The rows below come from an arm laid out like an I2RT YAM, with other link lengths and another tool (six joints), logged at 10 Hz.
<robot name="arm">
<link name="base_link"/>
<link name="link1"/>
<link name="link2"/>
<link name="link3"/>
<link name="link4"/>
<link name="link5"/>
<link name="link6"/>
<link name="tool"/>
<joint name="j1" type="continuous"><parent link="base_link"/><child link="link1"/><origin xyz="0 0 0.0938" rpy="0 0 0"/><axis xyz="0 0 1"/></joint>
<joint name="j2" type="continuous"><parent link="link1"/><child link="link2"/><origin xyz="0.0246 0.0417 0.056" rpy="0 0 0"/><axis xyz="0 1 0"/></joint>
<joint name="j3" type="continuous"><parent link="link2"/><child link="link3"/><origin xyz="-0.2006 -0.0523 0" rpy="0 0 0"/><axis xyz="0 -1 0"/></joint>
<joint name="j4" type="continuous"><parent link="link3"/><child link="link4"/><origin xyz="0.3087 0.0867 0.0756" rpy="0 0 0"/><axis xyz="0 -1 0"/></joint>
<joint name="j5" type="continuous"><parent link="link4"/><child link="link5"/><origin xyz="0.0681 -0.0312 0.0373" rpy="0 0 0"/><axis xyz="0 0 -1"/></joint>
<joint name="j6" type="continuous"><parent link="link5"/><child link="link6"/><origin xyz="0.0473 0 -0.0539" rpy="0 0 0"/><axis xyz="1 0 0"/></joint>
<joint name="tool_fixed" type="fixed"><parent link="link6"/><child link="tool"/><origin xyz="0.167 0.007 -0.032" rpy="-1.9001 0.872 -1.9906"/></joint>
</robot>
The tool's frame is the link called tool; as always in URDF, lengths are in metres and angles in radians. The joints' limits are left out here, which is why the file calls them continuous.
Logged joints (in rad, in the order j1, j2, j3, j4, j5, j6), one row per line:
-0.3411 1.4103 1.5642 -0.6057 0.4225 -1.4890
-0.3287 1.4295 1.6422 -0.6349 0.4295 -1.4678
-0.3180 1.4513 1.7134 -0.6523 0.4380 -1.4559
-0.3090 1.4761 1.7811 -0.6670 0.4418 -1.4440
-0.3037 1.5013 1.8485 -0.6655 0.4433 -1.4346
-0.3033 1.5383 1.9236 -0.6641 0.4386 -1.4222
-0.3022 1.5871 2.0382 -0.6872 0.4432 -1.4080
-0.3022 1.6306 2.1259 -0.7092 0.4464 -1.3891
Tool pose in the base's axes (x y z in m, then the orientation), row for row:
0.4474 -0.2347 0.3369 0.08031 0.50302 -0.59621 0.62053
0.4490 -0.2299 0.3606 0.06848 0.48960 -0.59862 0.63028
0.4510 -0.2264 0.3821 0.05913 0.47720 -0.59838 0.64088
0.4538 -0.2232 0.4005 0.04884 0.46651 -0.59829 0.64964
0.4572 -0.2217 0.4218 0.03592 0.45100 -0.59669 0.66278
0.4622 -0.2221 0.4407 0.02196 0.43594 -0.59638 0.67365
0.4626 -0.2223 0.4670 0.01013 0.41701 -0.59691 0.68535
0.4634 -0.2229 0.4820 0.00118 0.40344 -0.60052 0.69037
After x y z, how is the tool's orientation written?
As a quaternion, w x y z.
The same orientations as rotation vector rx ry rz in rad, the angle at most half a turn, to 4 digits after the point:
1.5043 -1.7829 1.8557
1.4745 -1.8028 1.8982
1.4452 -1.8122 1.9409
1.4217 -1.8233 1.9798
1.3853 -1.8329 2.0359
1.3507 -1.8478 2.0872
1.3017 -1.8632 2.1393
1.2665 -1.8852 2.1672

